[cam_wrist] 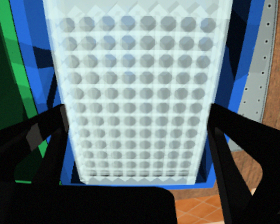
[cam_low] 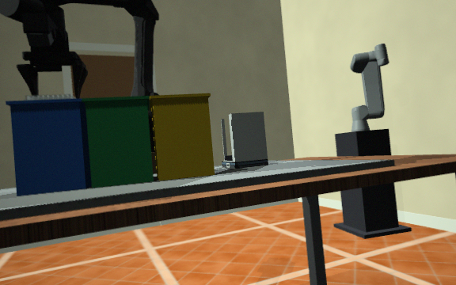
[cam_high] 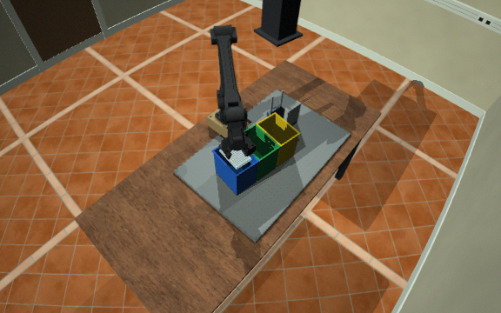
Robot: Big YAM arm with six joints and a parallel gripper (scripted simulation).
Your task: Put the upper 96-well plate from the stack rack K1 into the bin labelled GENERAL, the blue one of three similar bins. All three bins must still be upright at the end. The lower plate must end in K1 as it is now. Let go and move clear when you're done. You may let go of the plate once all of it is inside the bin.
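The blue bin is 11 cm below my hand. From my hand the other things lie so: white 96-well plate 1 cm below; then yellow bin 26 cm to the left, 11 cm below; then green bin 13 cm to the left, 11 cm below.
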